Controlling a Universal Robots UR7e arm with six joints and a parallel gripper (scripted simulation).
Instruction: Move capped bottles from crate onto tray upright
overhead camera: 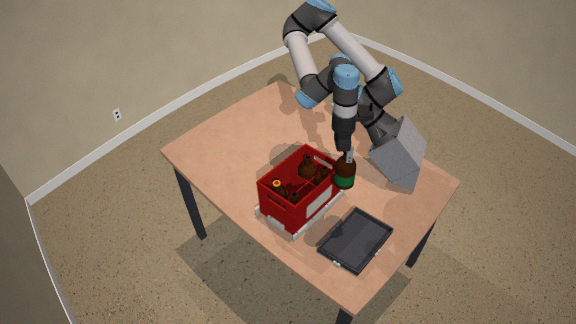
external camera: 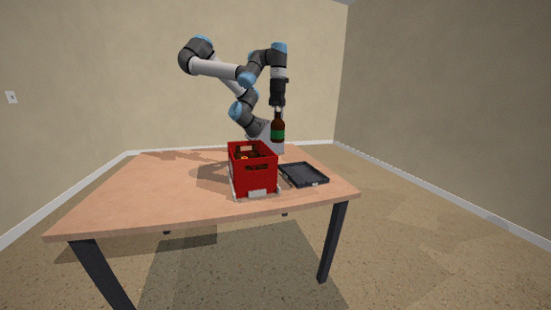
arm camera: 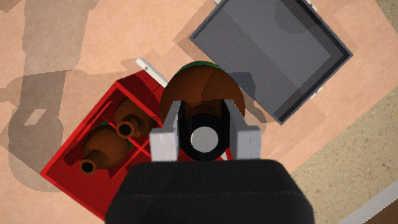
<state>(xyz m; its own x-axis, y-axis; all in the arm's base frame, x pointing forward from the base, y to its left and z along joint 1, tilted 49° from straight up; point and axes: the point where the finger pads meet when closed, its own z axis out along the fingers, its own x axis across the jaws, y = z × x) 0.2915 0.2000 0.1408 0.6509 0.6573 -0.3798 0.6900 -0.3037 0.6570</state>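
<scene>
My hand is 6 cm above the white-capped bottle. Round my hand: dark tray: 6 cm ahead, 13 cm to the left, 31 cm below; then red crate: 6 cm ahead, 16 cm to the right, 24 cm below.
</scene>
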